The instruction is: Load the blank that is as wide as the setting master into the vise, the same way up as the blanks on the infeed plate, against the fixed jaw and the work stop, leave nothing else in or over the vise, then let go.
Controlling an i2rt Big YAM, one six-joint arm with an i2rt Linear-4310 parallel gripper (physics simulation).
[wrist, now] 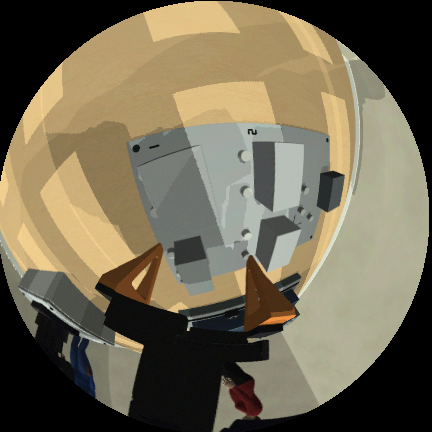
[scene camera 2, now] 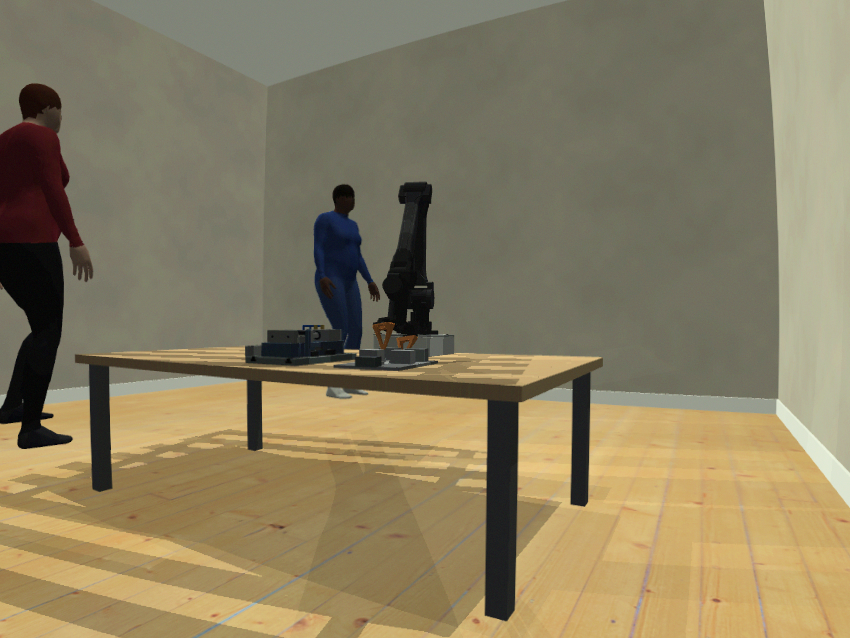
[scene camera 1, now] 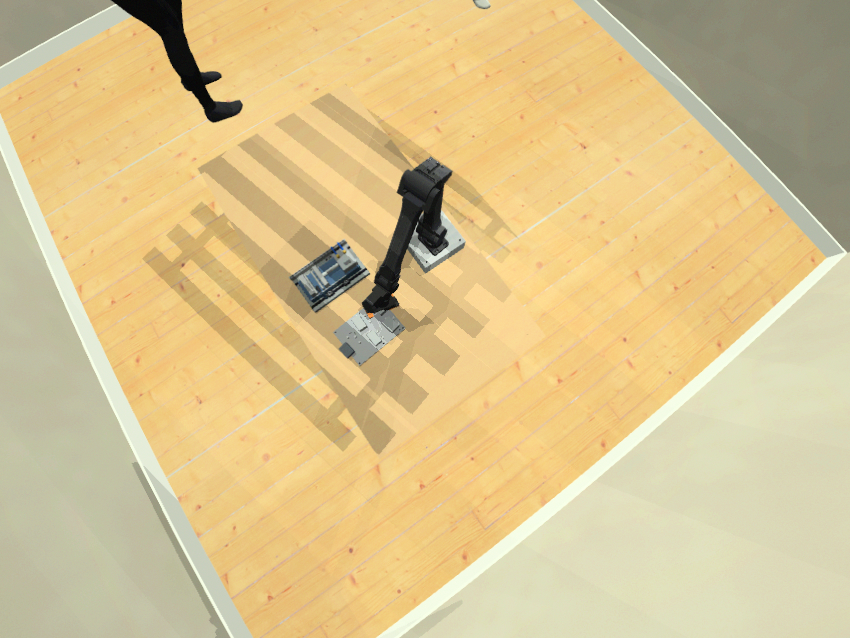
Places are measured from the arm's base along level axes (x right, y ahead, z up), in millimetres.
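Where they show: gripper, between the fingertips: (wrist: 203,253) (scene camera 1: 379,313); arm's base, origin of its link: (wrist: 54,317) (scene camera 2: 419,334) (scene camera 1: 433,241).
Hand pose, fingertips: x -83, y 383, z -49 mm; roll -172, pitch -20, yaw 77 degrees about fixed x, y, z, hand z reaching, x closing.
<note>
Each offset is from my fingertips to the top centre of the thing. "pt": to the spot under its first point. Level surfaces: height alone.
My gripper (scene camera 1: 371,317) (scene camera 2: 394,347) (wrist: 203,253) is open and empty, low over the near edge of the grey infeed plate @[dx -25, dy +81, dz -17 mm] (scene camera 1: 359,356) (wrist: 225,150). In the wrist view a small dark-topped block @[dx +18, dy -14, dz +19 mm] (wrist: 190,250) shows between the fingertips; the exact height gap is unclear. On the plate also lie a wide, flat grey blank @[dx -72, dy -5, dz +19 mm] (wrist: 180,192), a long tall blank @[dx -71, dy +84, dz +19 mm] (wrist: 288,176) and a shorter tall blank @[dx +21, dy +92, dz +19 mm] (wrist: 281,242). A dark block @[dx -32, dy +208, dz +8 mm] (scene camera 1: 346,350) (scene camera 2: 368,360) (wrist: 330,192) is at the plate's far side edge. The blue-grey vise @[dx +278, dy +57, dz +74 mm] (scene camera 1: 329,274) (scene camera 2: 302,348) (wrist: 227,322) is partly hidden by my gripper in the wrist view. I cannot tell which piece is the setting master.
Small round pegs @[pt dx -54, dy +54, dz -9 mm] (wrist: 245,191) stand on the plate between the blanks. The arm's pale base (scene camera 1: 449,250) (scene camera 2: 440,344) (wrist: 45,281) stands behind the plate on the wooden table @[dz -25 mm] (scene camera 2: 549,367). Two people, one in red (scene camera 2: 30,185) and one in blue (scene camera 2: 339,240), stand beyond the table.
</note>
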